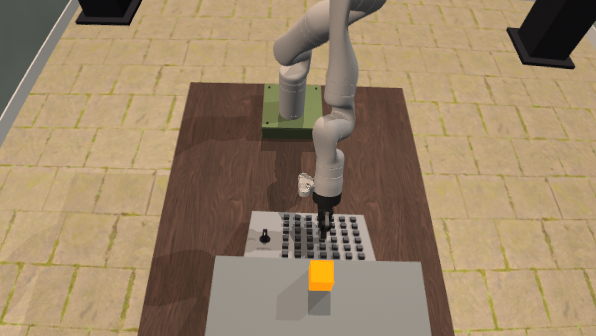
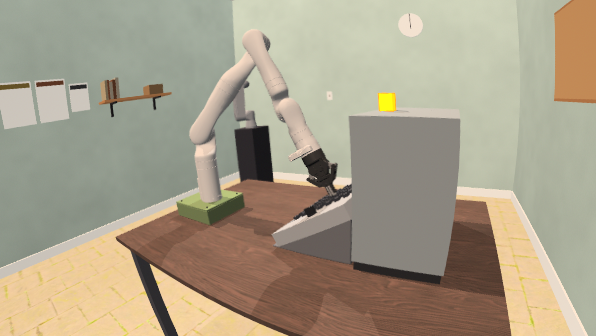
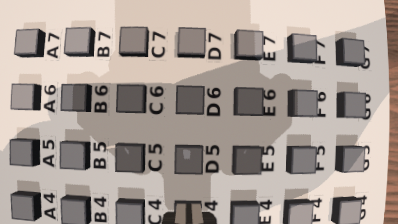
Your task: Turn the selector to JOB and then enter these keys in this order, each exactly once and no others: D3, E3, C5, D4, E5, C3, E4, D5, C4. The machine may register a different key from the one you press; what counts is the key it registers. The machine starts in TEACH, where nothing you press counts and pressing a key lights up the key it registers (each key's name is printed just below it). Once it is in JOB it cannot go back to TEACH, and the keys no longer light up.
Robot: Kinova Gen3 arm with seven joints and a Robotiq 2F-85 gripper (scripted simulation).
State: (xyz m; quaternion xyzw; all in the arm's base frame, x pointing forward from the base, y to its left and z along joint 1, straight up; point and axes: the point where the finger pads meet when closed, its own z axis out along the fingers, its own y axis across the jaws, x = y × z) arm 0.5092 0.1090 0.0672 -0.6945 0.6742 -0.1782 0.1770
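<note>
The D4 key is 20 mm below my hand and 10 mm ahead of it. The rest, counted from my hand: D3 key (30 mm to the left, 20 mm below, 10 mm ahead); then E4 key (40 mm below, 20 mm behind); then C4 key (40 mm ahead).
</note>
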